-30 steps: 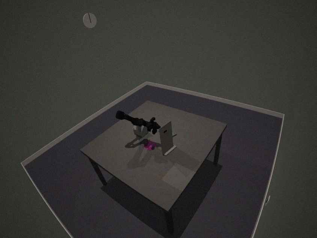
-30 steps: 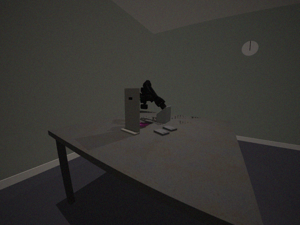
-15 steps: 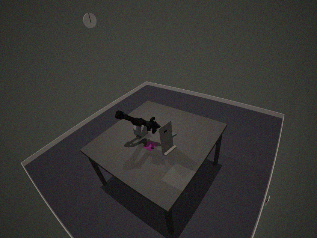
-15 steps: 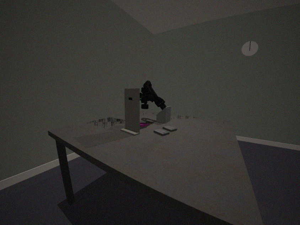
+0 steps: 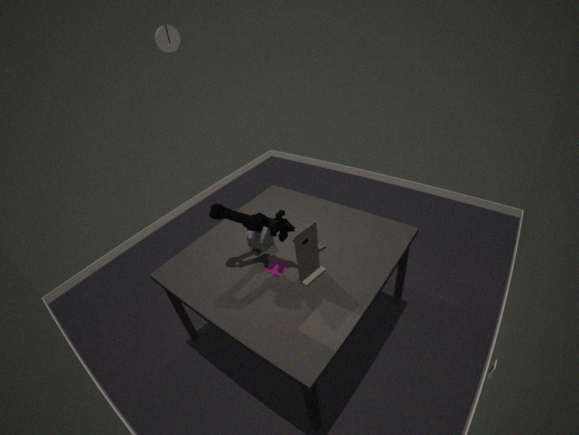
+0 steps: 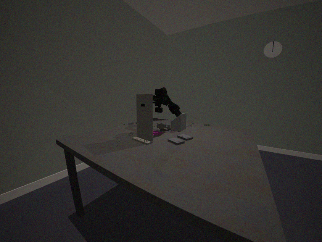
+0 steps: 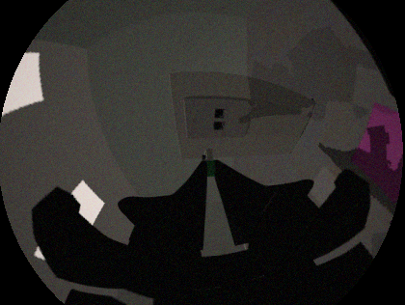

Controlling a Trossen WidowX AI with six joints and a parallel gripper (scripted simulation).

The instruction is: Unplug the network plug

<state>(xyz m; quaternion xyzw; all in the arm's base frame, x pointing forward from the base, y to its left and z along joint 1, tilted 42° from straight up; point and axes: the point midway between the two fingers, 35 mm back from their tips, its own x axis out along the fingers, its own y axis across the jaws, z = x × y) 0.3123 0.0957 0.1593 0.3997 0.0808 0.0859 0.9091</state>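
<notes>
Right now my gripper tip is 11 cm past the magenta marked square, 9 cm to the left of it and 29 cm above it. Round my gripper tip: upright panel 10 cm ahead, 2 cm to the right, 13 cm below.
</notes>
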